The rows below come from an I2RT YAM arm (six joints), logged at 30 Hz.
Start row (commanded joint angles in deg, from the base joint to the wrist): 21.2 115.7 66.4 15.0 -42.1 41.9
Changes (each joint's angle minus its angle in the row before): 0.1 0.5 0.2 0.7 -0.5 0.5; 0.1 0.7 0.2 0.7 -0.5 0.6; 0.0 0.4 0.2 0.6 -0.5 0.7; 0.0 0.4 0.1 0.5 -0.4 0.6; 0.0 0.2 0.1 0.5 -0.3 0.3; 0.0 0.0 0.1 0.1 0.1 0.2; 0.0 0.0 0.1 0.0 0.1 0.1; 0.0 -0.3 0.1 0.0 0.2 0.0; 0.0 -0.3 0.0 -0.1 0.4 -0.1; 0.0 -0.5 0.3 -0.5 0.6 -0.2; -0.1 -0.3 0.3 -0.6 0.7 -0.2; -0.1 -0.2 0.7 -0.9 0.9 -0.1; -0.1 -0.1 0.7 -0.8 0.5 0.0; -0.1 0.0 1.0 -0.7 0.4 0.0; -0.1 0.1 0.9 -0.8 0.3 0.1; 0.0 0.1 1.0 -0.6 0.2 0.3; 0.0 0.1 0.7 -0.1 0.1 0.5; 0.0 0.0 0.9 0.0 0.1 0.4; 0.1 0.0 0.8 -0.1 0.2 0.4; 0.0 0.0 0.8 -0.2 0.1 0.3
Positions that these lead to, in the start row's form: 21.3 116.2 66.6 15.7 -42.6 42.4; 21.4 116.9 66.8 16.4 -43.1 43.0; 21.4 117.3 67.0 17.0 -43.6 43.7; 21.4 117.7 67.1 17.5 -44.0 44.3; 21.4 117.9 67.2 18.0 -44.3 44.6; 21.4 117.9 67.3 18.1 -44.2 44.8; 21.4 117.9 67.4 18.1 -44.1 44.9; 21.4 117.6 67.5 18.1 -43.9 44.9; 21.4 117.3 67.5 18.0 -43.5 44.8; 21.4 116.8 67.8 17.5 -42.9 44.6; 21.3 116.5 68.1 16.9 -42.2 44.4; 21.2 116.3 68.8 16.0 -41.3 44.3; 21.1 116.2 69.5 15.2 -40.8 44.3; 21.0 116.2 70.5 14.5 -40.4 44.3; 20.9 116.3 71.4 13.7 -40.1 44.4; 20.9 116.4 72.4 13.1 -39.9 44.7; 20.9 116.5 73.1 13.0 -39.8 45.2; 20.9 116.5 74.0 13.0 -39.7 45.6; 21.0 116.5 74.8 12.9 -39.5 46.0; 21.0 116.5 75.6 12.7 -39.4 46.3
